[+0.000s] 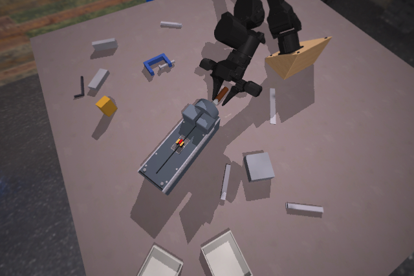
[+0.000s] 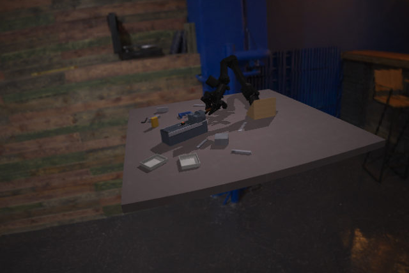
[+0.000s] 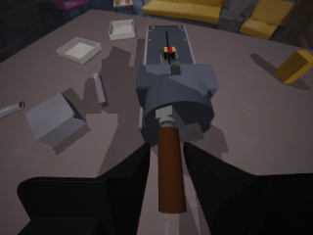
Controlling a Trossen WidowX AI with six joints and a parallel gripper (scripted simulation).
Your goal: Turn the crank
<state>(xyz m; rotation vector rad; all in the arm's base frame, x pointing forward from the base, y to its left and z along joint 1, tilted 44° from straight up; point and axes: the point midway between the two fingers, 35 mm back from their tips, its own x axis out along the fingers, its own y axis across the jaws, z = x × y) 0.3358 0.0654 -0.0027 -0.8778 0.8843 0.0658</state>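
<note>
My gripper tip is now 2 cm below the brown crank handle, 2 cm past it and 1 cm to the left of it. The rest, counted from my gripper tip: grey block 21 cm to the left, 7 cm below, 1 cm behind; blue clamp 32 cm to the right, 8 cm below, 6 cm ahead; red pointer 15 cm ahead, 5 cm to the left, 1 cm below.
</note>
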